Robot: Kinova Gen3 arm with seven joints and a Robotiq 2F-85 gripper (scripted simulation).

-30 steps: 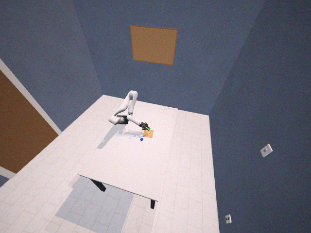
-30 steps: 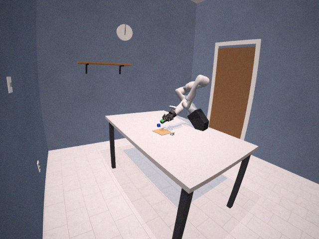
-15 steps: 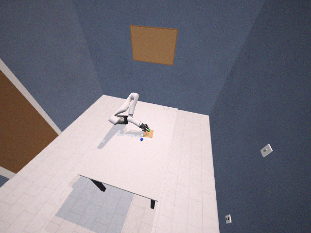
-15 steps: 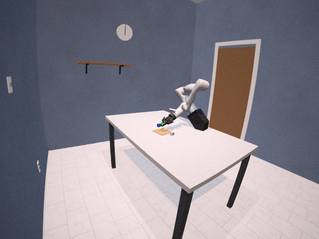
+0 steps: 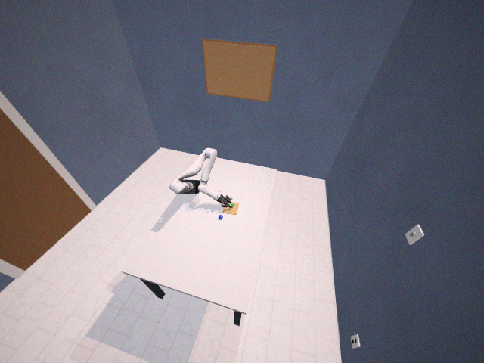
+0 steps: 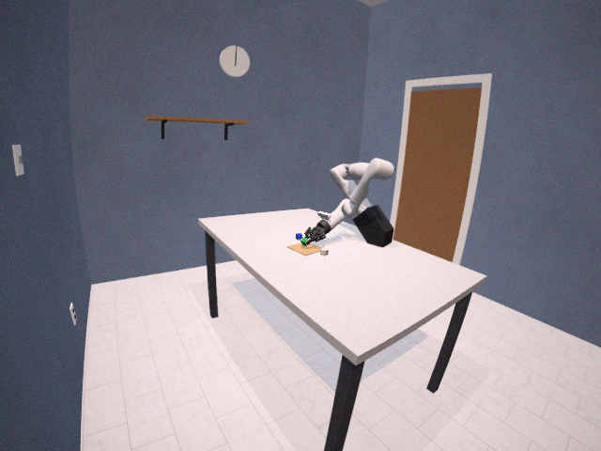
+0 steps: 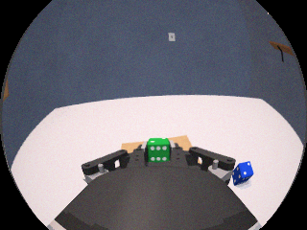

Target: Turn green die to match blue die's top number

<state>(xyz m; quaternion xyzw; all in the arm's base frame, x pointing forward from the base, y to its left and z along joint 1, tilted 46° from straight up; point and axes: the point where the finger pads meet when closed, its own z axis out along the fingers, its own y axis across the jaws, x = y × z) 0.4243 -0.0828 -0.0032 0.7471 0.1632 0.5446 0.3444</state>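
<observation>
My hand is 1 cm short of the green die. From my hand the other things lie so: white die: 11 cm to the left, 3 cm below, 2 cm behind; blue die: 13 cm to the right, 7 cm behind, 3 cm below; tan mat: 4 cm below.
</observation>
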